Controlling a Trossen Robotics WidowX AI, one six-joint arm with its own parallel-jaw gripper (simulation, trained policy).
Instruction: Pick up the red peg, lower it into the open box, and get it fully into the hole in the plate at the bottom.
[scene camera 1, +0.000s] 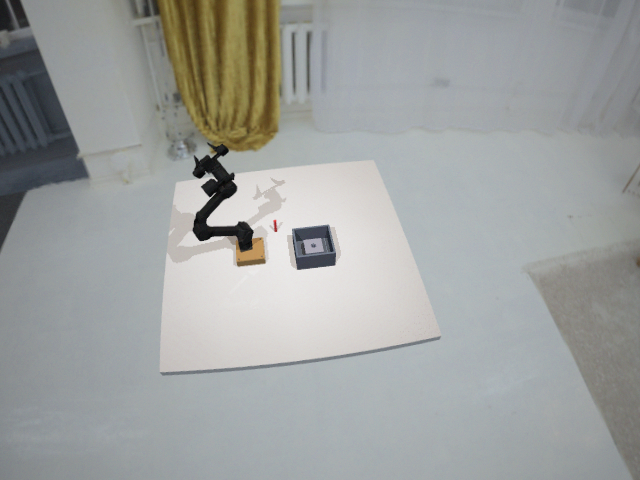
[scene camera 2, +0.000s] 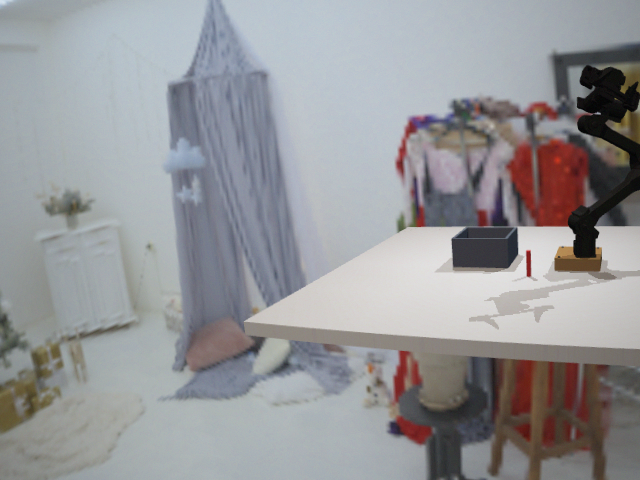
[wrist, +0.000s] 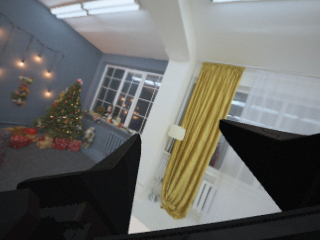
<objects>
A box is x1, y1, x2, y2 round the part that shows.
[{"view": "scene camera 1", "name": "dark grey box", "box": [292, 224, 335, 269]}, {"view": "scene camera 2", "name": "dark grey box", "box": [452, 226, 517, 267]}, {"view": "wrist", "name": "my gripper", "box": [0, 119, 319, 239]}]
</objects>
